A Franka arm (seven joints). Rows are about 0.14 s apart.
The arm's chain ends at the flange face. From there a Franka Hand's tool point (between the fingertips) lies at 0.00 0.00 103.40 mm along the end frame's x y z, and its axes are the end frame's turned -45 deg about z.
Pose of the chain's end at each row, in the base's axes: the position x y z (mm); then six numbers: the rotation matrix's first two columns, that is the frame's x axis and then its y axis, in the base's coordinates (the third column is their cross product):
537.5 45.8 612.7 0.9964 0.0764 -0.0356 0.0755 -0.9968 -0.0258
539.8 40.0 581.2 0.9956 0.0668 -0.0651 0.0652 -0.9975 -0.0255
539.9 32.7 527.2 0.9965 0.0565 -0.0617 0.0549 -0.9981 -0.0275
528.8 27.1 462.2 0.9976 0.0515 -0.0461 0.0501 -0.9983 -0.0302
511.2 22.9 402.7 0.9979 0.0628 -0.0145 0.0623 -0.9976 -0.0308
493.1 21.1 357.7 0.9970 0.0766 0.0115 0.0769 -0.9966 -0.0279
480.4 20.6 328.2 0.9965 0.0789 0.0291 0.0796 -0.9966 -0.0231
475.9 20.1 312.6 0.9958 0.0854 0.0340 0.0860 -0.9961 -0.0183
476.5 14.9 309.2 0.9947 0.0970 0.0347 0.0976 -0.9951 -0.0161
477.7 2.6 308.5 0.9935 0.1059 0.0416 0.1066 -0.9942 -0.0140
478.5 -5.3 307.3 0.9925 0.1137 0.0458 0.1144 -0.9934 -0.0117
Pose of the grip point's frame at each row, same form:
533.6 48.2 509.4 0.6512 0.7589 -0.0069 0.7579 -0.6508 -0.0434
532.9 42.2 478.1 0.6579 0.7526 -0.0280 0.7501 -0.6581 -0.0641
533.4 35.2 424.0 0.6658 0.7457 -0.0242 0.7435 -0.6658 -0.0631
523.9 30.0 359.0 0.6700 0.7423 -0.0112 0.7408 -0.6695 -0.0540
509.5 26.0 299.4 0.6616 0.7498 0.0115 0.7497 -0.6610 -0.0320
494.1 24.1 254.4 0.6506 0.7589 0.0279 0.7594 -0.6505 -0.0116
483.2 23.2 224.9 0.6483 0.7605 0.0369 0.7609 -0.6489 0.0042
479.2 22.3 209.3 0.6433 0.7647 0.0370 0.7649 -0.6440 0.0111
479.9 16.9 205.9 0.6343 0.7722 0.0359 0.7724 -0.6351 0.0132
481.8 4.5 205.2 0.6271 0.7779 0.0393 0.7779 -0.6281 0.0195
483.1 -3.6 204.0 0.6209 0.7828 0.0407 0.7827 -0.6220 0.0241

